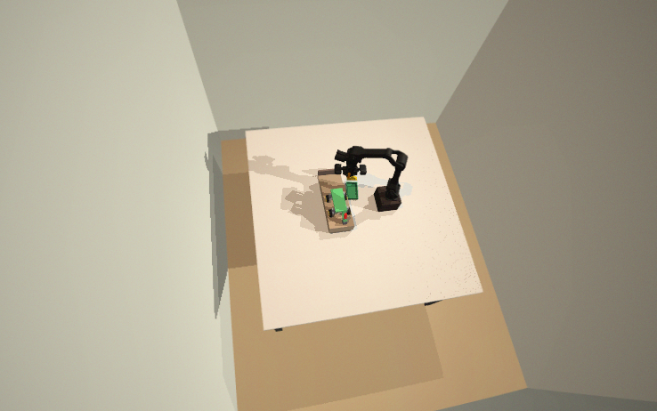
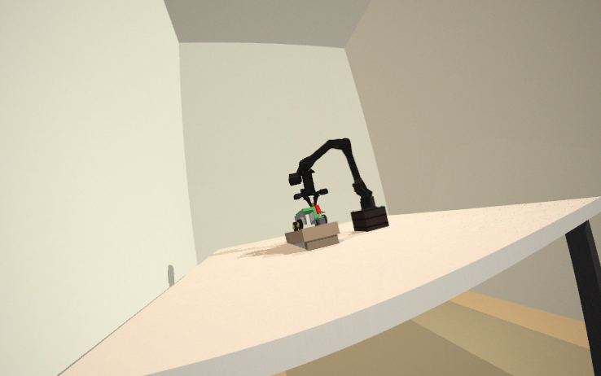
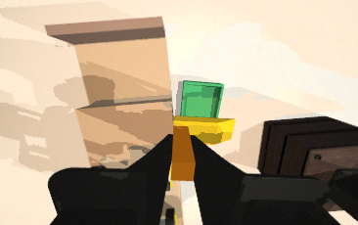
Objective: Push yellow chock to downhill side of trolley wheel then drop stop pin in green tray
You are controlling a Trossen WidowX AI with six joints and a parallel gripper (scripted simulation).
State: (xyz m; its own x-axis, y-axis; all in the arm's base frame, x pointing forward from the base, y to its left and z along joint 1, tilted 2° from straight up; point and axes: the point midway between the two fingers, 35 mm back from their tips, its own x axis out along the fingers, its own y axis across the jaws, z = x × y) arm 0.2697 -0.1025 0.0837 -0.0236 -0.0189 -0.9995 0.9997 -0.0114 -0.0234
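Now: gripper tip 260 mm to the right of the red-headed stop pin, 30 mm short of it and 30 mm above it. The rest, counted from my gripper tip: raised lip (120 mm below, 100 mm to the right, 100 mm ahead); green tray (160 mm below, 40 mm behind, 30 mm to the left); green trolley (160 mm to the left, 70 mm ahead, 40 mm below).
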